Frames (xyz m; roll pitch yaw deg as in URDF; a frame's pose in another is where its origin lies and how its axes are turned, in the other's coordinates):
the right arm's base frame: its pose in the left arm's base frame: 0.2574 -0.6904 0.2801 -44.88 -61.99 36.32
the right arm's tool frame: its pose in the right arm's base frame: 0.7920 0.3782 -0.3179 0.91 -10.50 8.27
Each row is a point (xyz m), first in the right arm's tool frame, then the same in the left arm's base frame.
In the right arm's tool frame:
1: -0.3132 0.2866 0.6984
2: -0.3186 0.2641 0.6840
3: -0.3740 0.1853 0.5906
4: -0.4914 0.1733 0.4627
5: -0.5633 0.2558 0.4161
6: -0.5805 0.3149 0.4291
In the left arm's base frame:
1: 0.1357 0.0142 0.4737
2: 0.1484 -0.0098 0.4765
3: 0.2270 -0.1143 0.4466
4: 0.3270 -0.1901 0.3260
5: 0.3583 -0.1531 0.2174
6: 0.3426 -0.1066 0.1781

